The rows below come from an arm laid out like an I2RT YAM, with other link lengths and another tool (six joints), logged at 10 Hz.
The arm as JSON. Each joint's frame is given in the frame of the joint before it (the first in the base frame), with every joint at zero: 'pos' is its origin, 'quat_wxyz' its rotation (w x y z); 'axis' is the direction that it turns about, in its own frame. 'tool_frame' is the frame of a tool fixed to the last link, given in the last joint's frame.
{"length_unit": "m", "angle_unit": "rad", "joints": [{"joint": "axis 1", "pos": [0.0, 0.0, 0.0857], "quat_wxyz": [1.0, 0.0, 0.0, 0.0], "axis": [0.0, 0.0, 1.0]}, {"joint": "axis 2", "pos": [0.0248, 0.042, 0.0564], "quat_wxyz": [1.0, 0.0, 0.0, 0.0], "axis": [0.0, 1.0, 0.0]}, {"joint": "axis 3", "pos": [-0.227, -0.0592, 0.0], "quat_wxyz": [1.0, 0.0, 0.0, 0.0], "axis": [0.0, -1.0, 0.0]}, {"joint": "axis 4", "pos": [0.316, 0.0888, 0.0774], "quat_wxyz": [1.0, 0.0, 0.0, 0.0], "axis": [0.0, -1.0, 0.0]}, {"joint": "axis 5", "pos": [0.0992, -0.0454, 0.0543], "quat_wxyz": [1.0, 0.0, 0.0, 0.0], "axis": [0.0, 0.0, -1.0]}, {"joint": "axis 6", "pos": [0.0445, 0.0, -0.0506], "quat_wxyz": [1.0, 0.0, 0.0, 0.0], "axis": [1.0, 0.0, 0.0]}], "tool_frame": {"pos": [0.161, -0.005, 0.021], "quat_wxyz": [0.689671, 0.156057, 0.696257, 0.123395]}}
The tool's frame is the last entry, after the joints.
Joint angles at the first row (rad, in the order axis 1, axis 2, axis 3, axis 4, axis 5, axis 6):
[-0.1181 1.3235 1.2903 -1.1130 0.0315 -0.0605]
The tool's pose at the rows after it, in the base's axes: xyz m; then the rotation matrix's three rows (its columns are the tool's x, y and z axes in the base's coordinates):
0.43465, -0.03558, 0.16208; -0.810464, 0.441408, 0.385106; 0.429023, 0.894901, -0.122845; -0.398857, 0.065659, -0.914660
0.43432, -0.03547, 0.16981; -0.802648, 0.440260, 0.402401; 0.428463, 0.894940, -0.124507; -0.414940, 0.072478, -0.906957
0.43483, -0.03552, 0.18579; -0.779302, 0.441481, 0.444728; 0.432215, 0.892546, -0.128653; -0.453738, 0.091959, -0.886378
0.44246, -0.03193, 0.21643; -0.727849, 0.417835, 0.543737; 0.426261, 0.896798, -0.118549; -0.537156, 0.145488, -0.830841
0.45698, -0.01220, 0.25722; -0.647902, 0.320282, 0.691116; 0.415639, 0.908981, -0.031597; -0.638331, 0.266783, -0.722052
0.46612, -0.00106, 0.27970; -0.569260, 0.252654, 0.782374; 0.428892, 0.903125, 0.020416; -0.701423, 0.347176, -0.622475
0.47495, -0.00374, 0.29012; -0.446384, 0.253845, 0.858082; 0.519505, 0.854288, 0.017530; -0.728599, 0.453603, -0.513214
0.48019, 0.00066, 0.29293; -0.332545, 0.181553, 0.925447; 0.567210, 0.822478, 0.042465; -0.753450, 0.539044, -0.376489
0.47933, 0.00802, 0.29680; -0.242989, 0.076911, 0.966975; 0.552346, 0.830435, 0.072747; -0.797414, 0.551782, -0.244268
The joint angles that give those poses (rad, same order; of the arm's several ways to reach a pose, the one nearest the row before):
[-0.1181 1.3231 1.2903 -1.1130 0.0322 -0.0608]
[-0.1181 1.3044 1.2903 -1.1126 0.0319 -0.0605]
[-0.1181 1.2625 1.2835 -1.1000 0.0311 -0.0536]
[-0.1181 1.1885 1.2617 -1.0401 0.0093 -0.0536]
[-0.1181 1.0855 1.2011 -0.9077 -0.0944 -0.0532]
[-0.1181 1.0046 1.1160 -0.7712 -0.1566 -0.0261]
[-0.1181 0.9173 0.9821 -0.5857 -0.1604 0.0906]
[-0.1177 0.8116 0.7952 -0.3488 -0.1913 0.1654]
[-0.1177 0.7223 0.6334 -0.1368 -0.2268 0.1650]

